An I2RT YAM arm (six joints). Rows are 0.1 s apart.
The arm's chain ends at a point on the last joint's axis. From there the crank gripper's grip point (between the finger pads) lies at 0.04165 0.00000 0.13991 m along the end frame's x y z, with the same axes.
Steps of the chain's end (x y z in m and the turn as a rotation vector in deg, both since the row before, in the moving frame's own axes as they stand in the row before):
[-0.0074 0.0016 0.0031 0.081 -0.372 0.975]
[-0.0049 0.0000 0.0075 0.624 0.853 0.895]
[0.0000 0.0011 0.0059 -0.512 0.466 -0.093]
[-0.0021 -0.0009 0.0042 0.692 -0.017 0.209]
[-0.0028 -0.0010 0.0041 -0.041 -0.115 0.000]
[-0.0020 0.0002 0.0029 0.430 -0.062 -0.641]
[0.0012 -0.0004 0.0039 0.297 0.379 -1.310]
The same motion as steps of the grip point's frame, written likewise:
[-0.0083 0.0021 0.0034 0.081 -0.372 0.975]
[-0.0028 -0.0009 0.0069 0.624 0.853 0.895]
[0.0011 0.0023 0.0056 -0.512 0.466 -0.093]
[-0.0021 -0.0024 0.0042 0.692 -0.017 0.209]
[-0.0031 -0.0009 0.0042 -0.041 -0.115 0.000]
[-0.0022 -0.0013 0.0029 0.430 -0.062 -0.641]
[0.0021 -0.0021 0.0036 0.297 0.379 -1.310]

